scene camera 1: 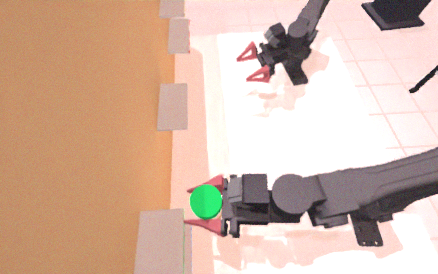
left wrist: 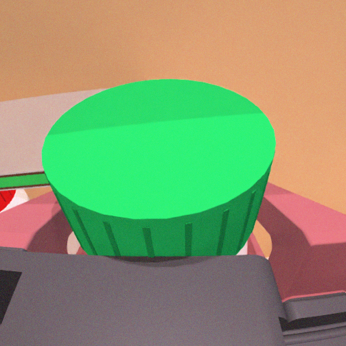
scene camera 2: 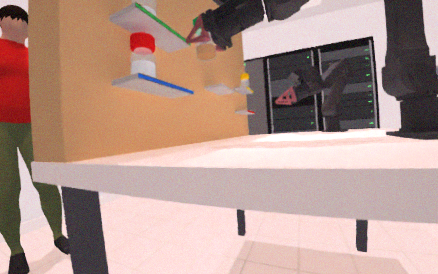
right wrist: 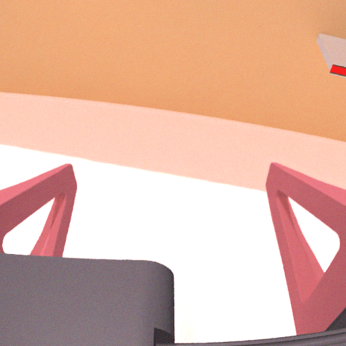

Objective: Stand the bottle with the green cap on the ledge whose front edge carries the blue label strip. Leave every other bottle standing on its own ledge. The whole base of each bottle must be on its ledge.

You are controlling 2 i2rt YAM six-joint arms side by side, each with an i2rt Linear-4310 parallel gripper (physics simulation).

Scene:
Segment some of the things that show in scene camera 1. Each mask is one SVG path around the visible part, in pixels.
My left gripper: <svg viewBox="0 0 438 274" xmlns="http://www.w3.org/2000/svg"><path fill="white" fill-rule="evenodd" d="M187 189L187 192L192 194L201 185L212 185L217 188L222 195L222 218L207 220L189 219L183 220L184 223L204 228L225 238L228 236L228 224L226 221L230 221L229 234L232 235L232 238L240 238L240 225L237 223L237 206L230 204L229 198L227 198L227 184L229 183L227 178L223 178L223 175L217 175L199 186Z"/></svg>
My right gripper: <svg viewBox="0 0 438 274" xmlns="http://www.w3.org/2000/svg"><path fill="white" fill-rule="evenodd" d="M252 41L236 60L240 62L258 59L262 68L247 77L246 81L269 83L271 76L275 75L275 65L286 61L286 59L275 63L263 42L259 43L259 48L261 48L262 52L258 54L257 47Z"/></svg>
A green-capped bottle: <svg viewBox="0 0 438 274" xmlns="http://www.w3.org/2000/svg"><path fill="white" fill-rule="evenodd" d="M197 187L190 196L190 207L197 219L221 219L222 197L218 189L212 185Z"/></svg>

